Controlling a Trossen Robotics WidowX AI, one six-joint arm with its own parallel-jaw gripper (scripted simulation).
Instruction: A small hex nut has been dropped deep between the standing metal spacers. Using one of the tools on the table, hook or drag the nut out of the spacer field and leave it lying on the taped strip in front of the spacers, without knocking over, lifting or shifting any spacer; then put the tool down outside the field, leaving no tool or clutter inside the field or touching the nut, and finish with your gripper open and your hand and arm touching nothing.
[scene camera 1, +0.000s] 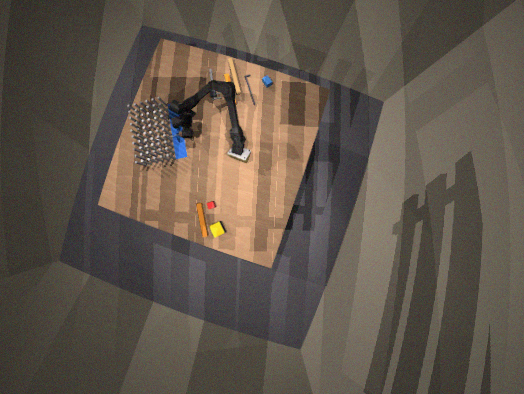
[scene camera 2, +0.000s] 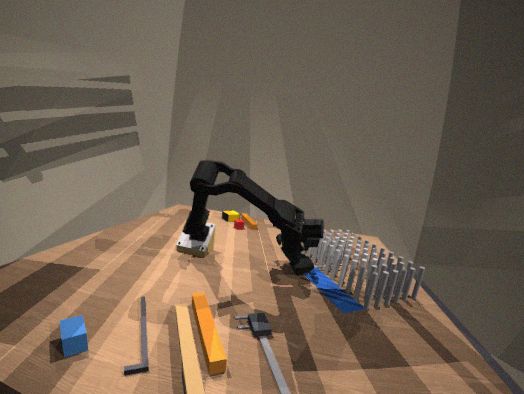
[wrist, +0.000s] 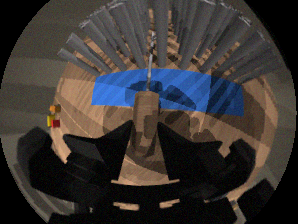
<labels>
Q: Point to my gripper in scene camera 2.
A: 296, 268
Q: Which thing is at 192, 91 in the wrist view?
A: A blue taped strip.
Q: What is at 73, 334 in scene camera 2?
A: A blue cube.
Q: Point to a blue taped strip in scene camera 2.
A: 344, 302
</labels>
